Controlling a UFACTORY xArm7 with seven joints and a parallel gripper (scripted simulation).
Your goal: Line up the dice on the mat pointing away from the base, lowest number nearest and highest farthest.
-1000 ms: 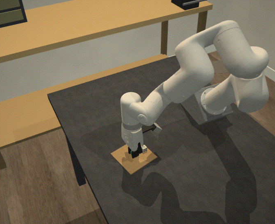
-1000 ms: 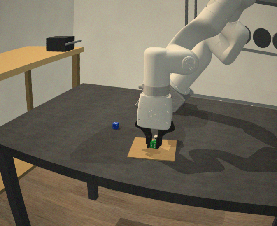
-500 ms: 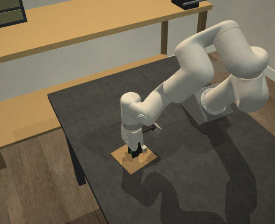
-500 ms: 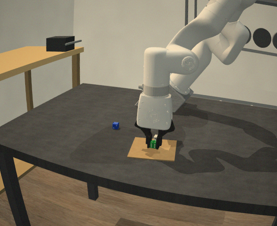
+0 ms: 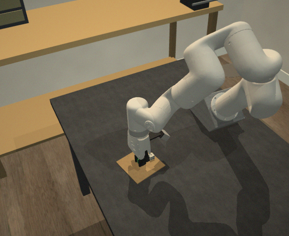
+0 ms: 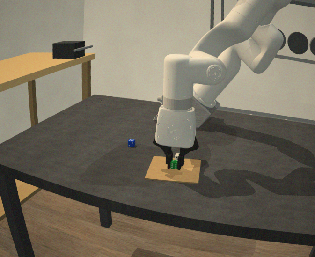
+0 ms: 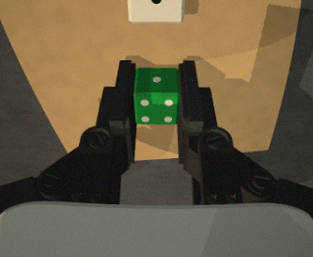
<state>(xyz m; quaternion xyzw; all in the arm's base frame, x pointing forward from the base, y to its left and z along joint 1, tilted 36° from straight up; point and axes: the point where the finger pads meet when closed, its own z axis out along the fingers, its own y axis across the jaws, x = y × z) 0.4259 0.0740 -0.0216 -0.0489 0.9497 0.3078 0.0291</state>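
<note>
My hand is 1 cm above the green die. The rest, counted from my hand: white die (5 cm behind, 1 cm to the right, 1 cm below); tan square mat (3 cm below); blue die (10 cm behind, 18 cm to the right, 2 cm below).
</note>
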